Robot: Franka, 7 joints.
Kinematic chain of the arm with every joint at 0, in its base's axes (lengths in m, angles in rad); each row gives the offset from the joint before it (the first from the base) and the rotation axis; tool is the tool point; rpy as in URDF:
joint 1: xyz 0 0 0.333 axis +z
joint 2: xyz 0 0 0 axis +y
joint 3: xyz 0 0 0.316 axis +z
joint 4: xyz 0.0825 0 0 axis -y
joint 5: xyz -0.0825 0 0.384 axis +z
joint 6: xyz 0 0 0 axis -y
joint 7: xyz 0.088 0 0 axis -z
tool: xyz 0 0 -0.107 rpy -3.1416 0 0
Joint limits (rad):
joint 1: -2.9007..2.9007
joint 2: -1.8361..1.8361
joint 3: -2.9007..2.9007
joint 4: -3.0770..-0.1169
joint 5: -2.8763..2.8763
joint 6: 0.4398..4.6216
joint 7: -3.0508..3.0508
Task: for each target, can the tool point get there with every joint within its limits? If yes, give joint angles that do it. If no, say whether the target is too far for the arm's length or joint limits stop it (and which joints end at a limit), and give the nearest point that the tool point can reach.
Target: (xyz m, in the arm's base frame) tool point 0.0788 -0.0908 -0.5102
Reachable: no: joint limits stop it (at a limit: joint 2) | nearest point 0.1046 -0.1205 -0.3461 | short by 0.169 m
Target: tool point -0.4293 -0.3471 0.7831
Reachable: yes | joints 0.5185 -1.5043 0.0215 -1.3530 0.7829 4.0797 1.1682
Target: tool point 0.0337 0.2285 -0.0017
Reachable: yes | joints 1.5658 0.6924 -0.0672 -2.6571 -0.6310 2.3759 -2.1195
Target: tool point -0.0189 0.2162 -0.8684
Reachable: no: too far | nearest point -0.0217 0.2485 -0.3597 | short by 0.510 m
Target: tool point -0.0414 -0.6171 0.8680
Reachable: yes | joints -1.3193 0.2468 -0.4725 -1.1186 -0.4555 2.9181 0.3855
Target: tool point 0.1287 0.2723 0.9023
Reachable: yes | joints -0.0050 -0.8770 0.4571 -1.7062 0.2433 1.9583 -1.6114
